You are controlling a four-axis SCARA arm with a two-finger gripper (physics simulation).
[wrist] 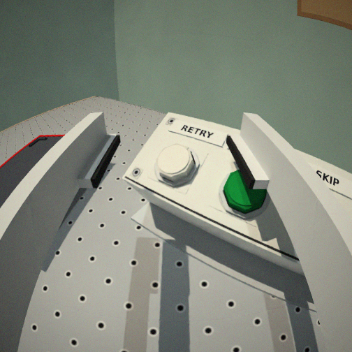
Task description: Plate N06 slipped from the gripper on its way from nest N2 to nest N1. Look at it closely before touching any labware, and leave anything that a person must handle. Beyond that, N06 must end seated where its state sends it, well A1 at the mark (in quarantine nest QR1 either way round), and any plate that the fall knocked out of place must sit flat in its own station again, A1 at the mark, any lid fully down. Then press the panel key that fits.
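The white key point(175, 163) under the RETRY label point(197, 131) shows between the fingers on the white key panel point(202, 192). A green key point(242, 194) is partly covered by the right finger, and its label is hidden. A SKIP label point(327, 177) shows at the right edge; its key is hidden. My gripper point(173, 124) is shut as far as it goes and empty; its two black-padded tips still stand apart, above the panel's left part. Plate N06 does not show in the wrist view.
A dark nest top with a red edge point(22, 162) is partly visible at the left edge, behind the left finger. The perforated grey deck point(117, 265) lies in front of the panel, with finger shadows across it. A brown object point(330, 11) shows at the top right against the green wall.
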